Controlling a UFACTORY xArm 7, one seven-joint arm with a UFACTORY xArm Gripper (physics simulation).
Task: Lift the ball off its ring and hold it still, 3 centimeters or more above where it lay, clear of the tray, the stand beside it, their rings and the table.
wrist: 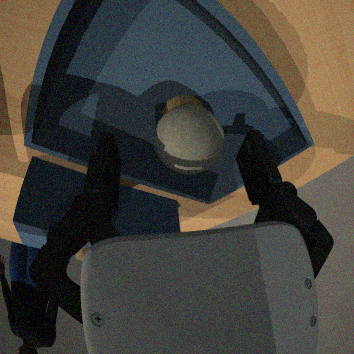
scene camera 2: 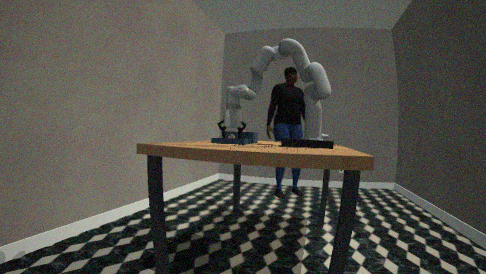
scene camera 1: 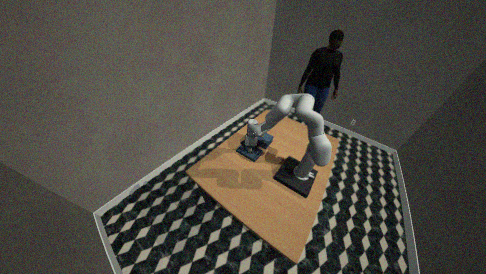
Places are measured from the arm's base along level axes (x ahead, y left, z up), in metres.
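Where they show: gripper, fingertip midpoint: (wrist: 181, 143) (scene camera 2: 231, 138) (scene camera 1: 250, 149); arm's base at its link origin: (scene camera 2: 312, 140) (scene camera 1: 301, 173).
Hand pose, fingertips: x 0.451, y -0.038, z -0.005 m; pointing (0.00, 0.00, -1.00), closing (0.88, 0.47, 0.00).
Observation:
Each offset is from my fingertips to the top centre of the thing.
A pale, off-white ball @[dy +0.008, dx -0.001, dz +0.025 m] (wrist: 187, 137) sits in the blue tray @[dy +0.008, dx -0.001, dz +0.000 m] (wrist: 170, 47) (scene camera 1: 255, 157) (scene camera 2: 217, 141). A tan patch shows at the ball's upper edge in the wrist view; whether it is its ring I cannot tell. My gripper (wrist: 181, 143) (scene camera 2: 232, 135) is open, pointing down low over the tray, with one black finger on each side of the ball. Gaps show between the ball and both fingers in the wrist view, and nothing is held. In scene camera 1 the arm hides the ball.
The dark blue stand (wrist: 45, 192) (scene camera 1: 267, 140) (scene camera 2: 253, 136) is beside the tray, close to the left finger in the wrist view. The arm's black base plate (scene camera 1: 285, 176) (scene camera 2: 305, 143) is on the wooden table (scene camera 1: 250, 212) (scene camera 2: 250, 157). A person (scene camera 1: 325, 70) (scene camera 2: 288, 102) stands behind the table.

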